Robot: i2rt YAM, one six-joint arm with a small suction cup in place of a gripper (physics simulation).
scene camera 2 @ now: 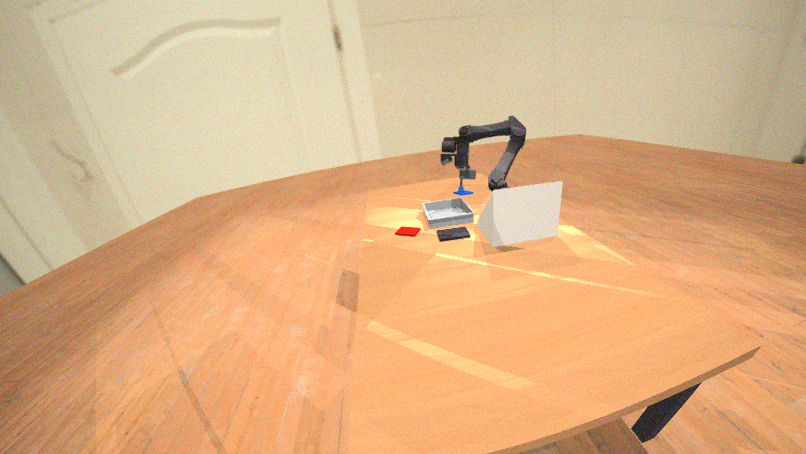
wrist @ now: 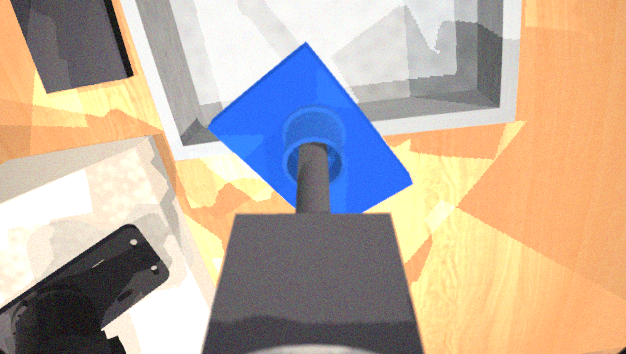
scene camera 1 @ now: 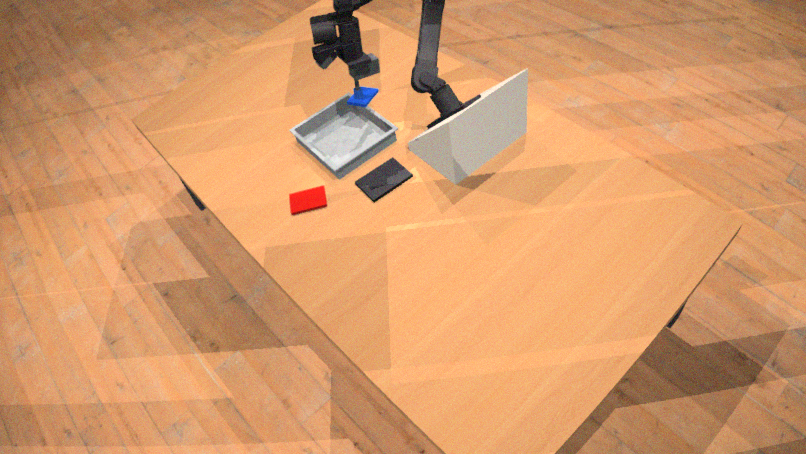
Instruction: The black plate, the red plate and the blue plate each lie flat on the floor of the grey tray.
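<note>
My suction gripper is shut on the blue plate and holds it roughly level in the air. In the wrist view the plate overlaps one side wall of the grey tray, which stands below. The tray's visible floor bears no plate. The black plate lies flat on the table beside the tray. The red plate lies flat on the table near the black plate; it does not show in the wrist view.
A white wedge-shaped panel stands on the table beside the arm's base, to the right of the tray and the black plate in both scene views. It rises well above the tray's walls.
</note>
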